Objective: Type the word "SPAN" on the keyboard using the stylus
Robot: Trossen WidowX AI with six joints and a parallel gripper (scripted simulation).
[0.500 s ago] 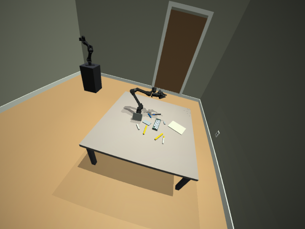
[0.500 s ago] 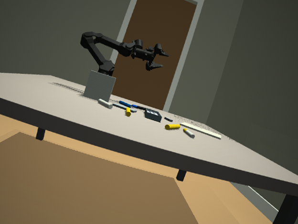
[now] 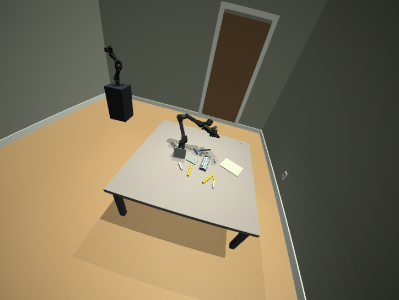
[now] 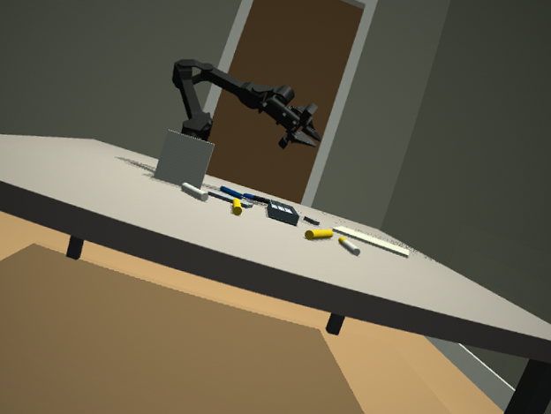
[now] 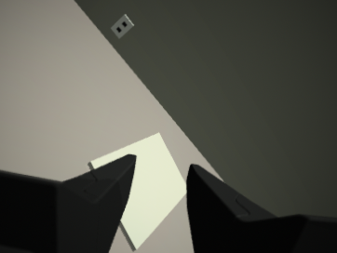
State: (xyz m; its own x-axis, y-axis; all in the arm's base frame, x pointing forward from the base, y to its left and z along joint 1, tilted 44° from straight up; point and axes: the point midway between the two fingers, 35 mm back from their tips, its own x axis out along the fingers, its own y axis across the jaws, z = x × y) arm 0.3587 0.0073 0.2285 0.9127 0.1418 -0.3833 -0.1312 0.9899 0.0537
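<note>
Now: gripper tip 20 cm past the blue stylus, 8 cm to the left of it and 23 cm above it. Round my gripper tip: blue pen: 14 cm behind, 1 cm to the left, 23 cm below; cream pad: 21 cm ahead, 17 cm to the right, 23 cm below; flat grey slab: 24 cm behind, 21 cm to the right, 23 cm below.
</note>
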